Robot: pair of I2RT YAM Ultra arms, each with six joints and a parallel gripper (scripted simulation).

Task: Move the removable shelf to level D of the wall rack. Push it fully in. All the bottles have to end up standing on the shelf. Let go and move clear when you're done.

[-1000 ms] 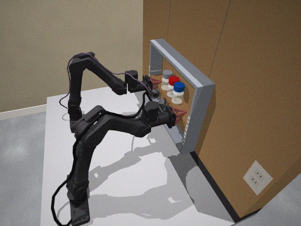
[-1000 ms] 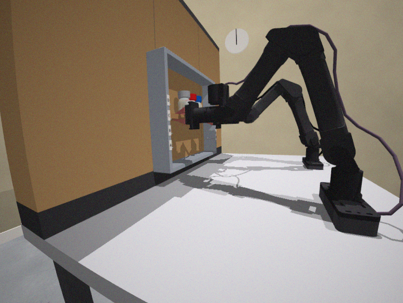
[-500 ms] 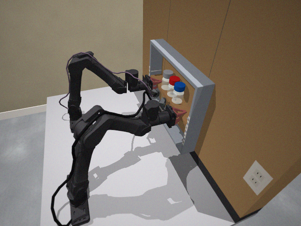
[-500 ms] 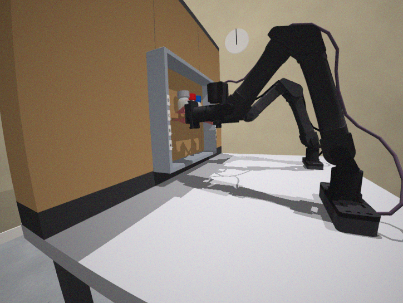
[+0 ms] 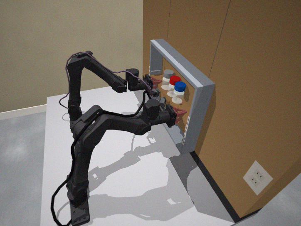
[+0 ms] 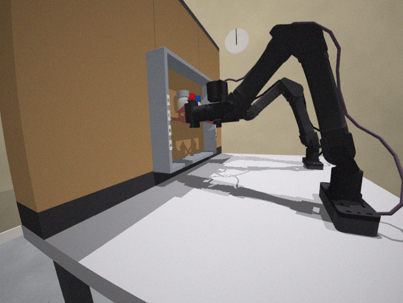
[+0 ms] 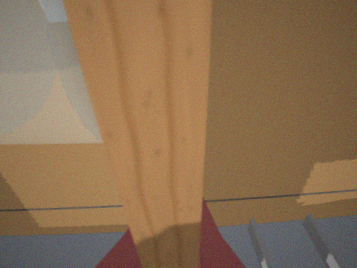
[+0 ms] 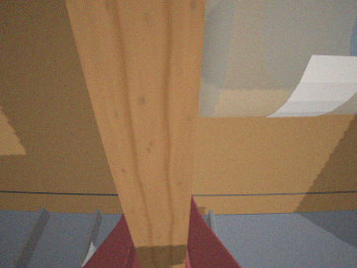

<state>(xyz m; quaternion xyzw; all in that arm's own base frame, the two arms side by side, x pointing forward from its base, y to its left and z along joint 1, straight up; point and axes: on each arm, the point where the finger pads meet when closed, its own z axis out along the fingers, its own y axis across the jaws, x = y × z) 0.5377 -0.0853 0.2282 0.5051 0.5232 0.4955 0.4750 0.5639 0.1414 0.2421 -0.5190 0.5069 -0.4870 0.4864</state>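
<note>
My left gripper is now 8 cm to the left of the grey-capped bottle, 6 cm below it and 1 cm short of it. Round my left hand: wooden shelf: 15 cm to the right, 1 cm ahead; then grey wall rack: 15 cm to the right, 1 cm ahead, 1 cm above; then red-capped bottle: 15 cm to the right, 6 cm above, 1 cm ahead.
Now: right hand 90 mm to the right of the blue-capped bottle and 60 mm below it. From my right hand the other things lie so: wooden shelf (10 mm behind, 150 mm to the left); grey wall rack (10 mm behind, 150 mm to the left, 10 mm above); red-capped bottle (150 mm to the left, 60 mm above).
</note>
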